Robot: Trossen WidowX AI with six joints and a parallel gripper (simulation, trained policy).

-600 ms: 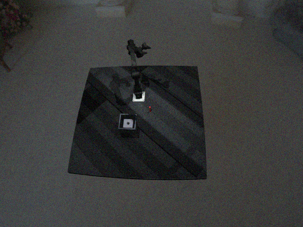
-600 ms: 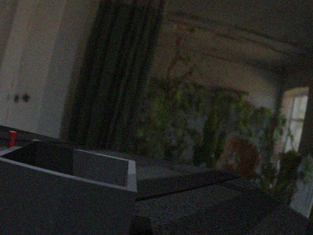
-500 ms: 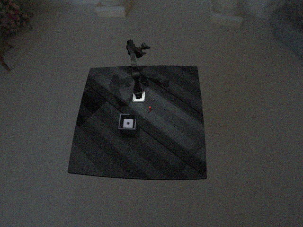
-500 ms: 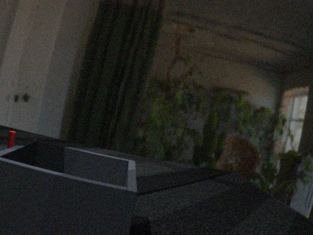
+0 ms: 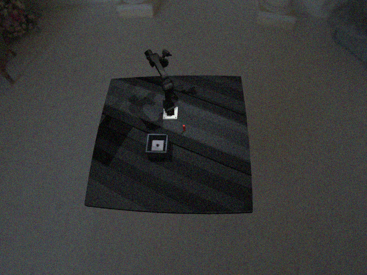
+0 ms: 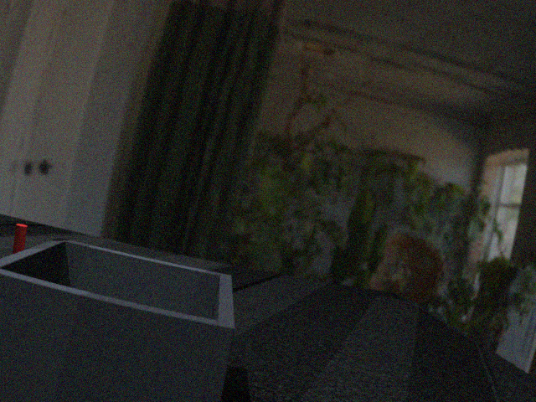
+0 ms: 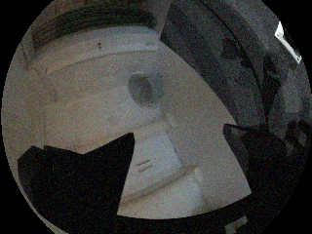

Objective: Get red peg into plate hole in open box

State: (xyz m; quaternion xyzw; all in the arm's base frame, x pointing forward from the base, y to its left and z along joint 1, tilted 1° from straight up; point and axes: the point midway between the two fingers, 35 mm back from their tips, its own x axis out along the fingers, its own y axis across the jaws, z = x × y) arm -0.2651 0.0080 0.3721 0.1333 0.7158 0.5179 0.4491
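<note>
The red peg is 47 cm ahead of my gripper tip, 7 cm to the left of it and 33 cm below it. The rest, counted from my gripper tip: grey box: 61 cm ahead, 14 cm to the right, 34 cm below.
</note>
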